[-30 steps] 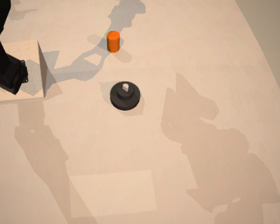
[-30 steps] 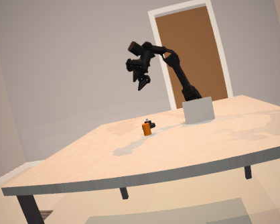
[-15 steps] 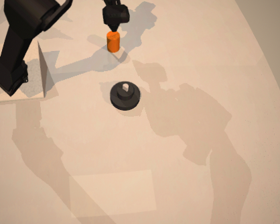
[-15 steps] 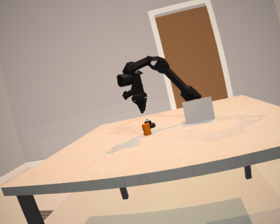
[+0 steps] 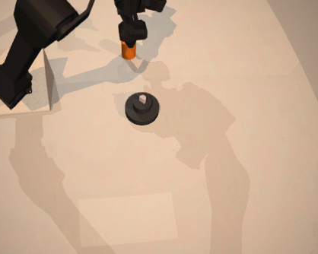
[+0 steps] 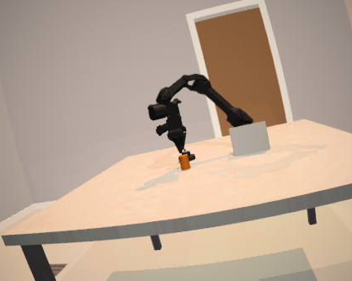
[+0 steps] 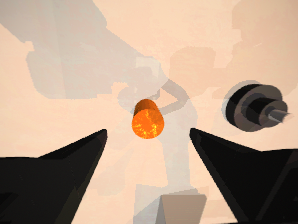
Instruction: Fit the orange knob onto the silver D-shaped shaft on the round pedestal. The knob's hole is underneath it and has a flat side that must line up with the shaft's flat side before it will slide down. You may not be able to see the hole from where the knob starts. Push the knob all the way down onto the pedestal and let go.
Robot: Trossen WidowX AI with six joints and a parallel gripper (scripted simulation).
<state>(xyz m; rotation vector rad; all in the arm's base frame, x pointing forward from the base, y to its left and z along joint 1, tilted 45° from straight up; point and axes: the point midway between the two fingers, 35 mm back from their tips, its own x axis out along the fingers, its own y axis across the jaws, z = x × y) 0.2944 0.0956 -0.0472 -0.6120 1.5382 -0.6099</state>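
Now: gripper tip 3 cm above the orange knob. Round my gripper tip: round pedestal 19 cm to the right, 5 cm below, 1 cm ahead.
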